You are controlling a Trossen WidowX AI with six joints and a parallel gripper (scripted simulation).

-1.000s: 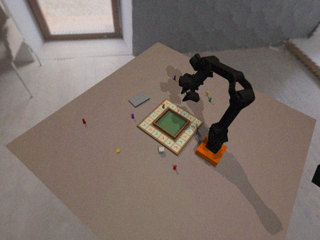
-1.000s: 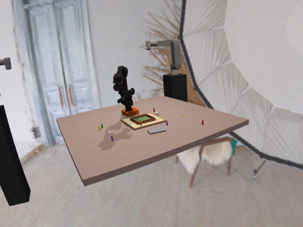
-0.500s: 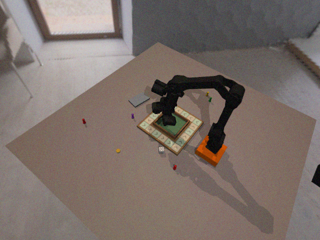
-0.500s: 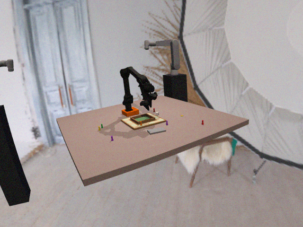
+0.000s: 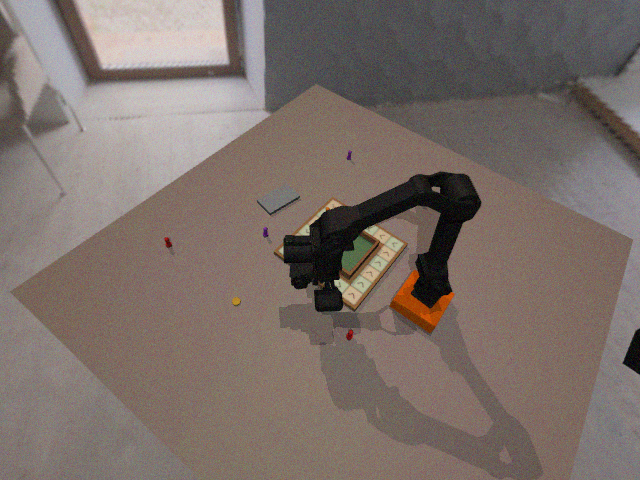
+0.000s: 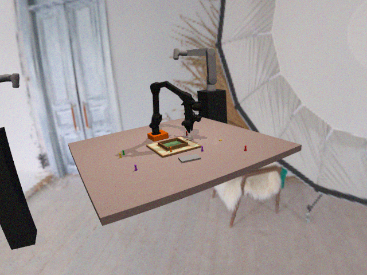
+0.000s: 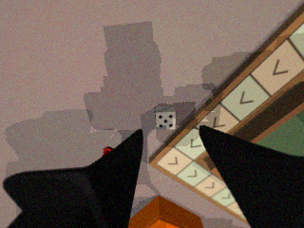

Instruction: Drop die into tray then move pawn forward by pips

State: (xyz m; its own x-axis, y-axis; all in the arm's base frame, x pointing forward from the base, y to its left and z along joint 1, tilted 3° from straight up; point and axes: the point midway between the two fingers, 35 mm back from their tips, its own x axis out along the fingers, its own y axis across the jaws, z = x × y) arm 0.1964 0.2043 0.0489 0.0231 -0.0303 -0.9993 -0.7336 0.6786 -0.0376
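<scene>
My gripper tip is 5 cm above the white die. From my gripper tip the other things lie so: orange pawn (19 cm ahead, 23 cm to the right, 3 cm below); then yellow disc (16 cm ahead, 16 cm to the left, 6 cm below); then green dice tray (7 cm ahead, 17 cm to the right, 5 cm below).
</scene>
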